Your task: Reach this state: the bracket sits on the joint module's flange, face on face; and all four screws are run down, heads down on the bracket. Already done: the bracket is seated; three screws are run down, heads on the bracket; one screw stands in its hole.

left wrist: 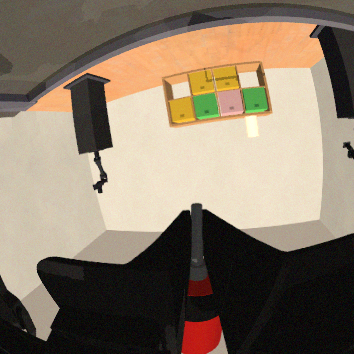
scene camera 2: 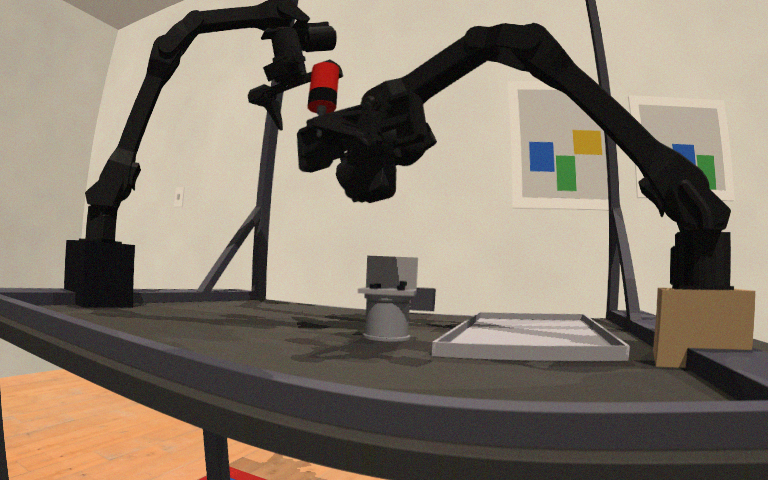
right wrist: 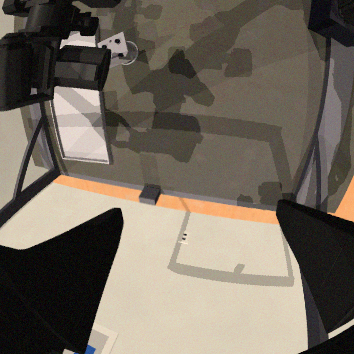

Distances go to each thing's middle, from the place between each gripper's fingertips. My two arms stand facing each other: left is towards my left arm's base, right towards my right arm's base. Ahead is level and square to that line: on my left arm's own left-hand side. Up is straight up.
Scene:
I see the red-and-black screwdriver [scene camera 2: 322,99] 27 cm ahead of my right hand, 17 cm to the left of it and 7 cm below it. Round my right hand: grey bracket [scene camera 2: 386,270] (28 cm below, 23 cm to the left, 14 cm ahead); black block [scene camera 2: 92,268] (30 cm below, 26 cm to the right, 26 cm ahead); pale tray [scene camera 2: 484,331] (42 cm to the left, 36 cm below, 4 cm ahead).
Right now the red-and-black screwdriver is 40 mm above my left hand and 20 mm behind it. Also, from my left hand: grey bracket: 170 mm below, 150 mm behind, 50 mm to the left; then black block: 430 mm to the right, 190 mm below, 40 mm behind; then pale tray: 250 mm to the left, 250 mm below, 250 mm behind.

